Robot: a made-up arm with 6 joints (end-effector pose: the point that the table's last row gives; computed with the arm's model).
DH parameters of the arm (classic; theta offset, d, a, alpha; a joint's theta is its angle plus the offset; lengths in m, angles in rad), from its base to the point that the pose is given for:
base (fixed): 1.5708 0.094 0 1.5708
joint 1: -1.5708 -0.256 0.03 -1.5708
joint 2: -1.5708 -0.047 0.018 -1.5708
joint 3: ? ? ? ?
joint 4: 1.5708 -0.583 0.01 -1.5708
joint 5: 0 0.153 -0.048 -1.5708
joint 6: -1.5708 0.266 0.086 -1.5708
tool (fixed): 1.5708 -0.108 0 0
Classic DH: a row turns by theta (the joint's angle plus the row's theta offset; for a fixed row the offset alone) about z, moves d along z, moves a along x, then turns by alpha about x.
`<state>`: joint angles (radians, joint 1 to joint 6).
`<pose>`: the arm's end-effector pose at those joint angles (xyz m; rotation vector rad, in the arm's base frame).
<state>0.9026 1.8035 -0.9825 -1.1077 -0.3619 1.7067</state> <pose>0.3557 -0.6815 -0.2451 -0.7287 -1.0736 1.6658</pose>
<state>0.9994 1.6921 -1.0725 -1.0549 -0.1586 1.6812</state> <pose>0.2778 -0.6685 -0.4060 -0.5144 -1.1566 1.3105</pose>
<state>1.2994 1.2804 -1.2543 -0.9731 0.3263 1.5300</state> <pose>0.1134 -0.4241 -0.7184 0.0479 -1.3271 0.3953</pose>
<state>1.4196 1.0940 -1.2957 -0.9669 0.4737 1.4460</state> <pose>0.0834 -0.3065 -0.7676 0.2280 -1.3961 0.0803</pose>
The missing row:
joint 3: -1.5708 -0.223 0.038 -1.5708
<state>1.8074 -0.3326 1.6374 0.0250 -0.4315 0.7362</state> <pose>-0.5127 -0.3582 0.8531 1.4611 1.6157 -0.4341</pose>
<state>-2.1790 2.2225 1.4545 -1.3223 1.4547 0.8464</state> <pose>0.2953 -0.2995 -0.2763 1.0704 -2.1394 -0.2227</pose>
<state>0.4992 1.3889 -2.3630 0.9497 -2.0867 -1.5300</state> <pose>0.2093 0.0204 -0.5209 1.3344 -1.8358 -1.7100</pose>
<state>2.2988 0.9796 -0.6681 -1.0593 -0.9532 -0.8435</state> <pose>-0.3337 -0.2374 -0.8332 1.4676 0.5831 1.4671</pose>
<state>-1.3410 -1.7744 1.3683 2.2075 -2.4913 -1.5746</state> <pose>-0.2316 -0.1682 -0.3192 -0.1571 1.6350 1.1586</pose>
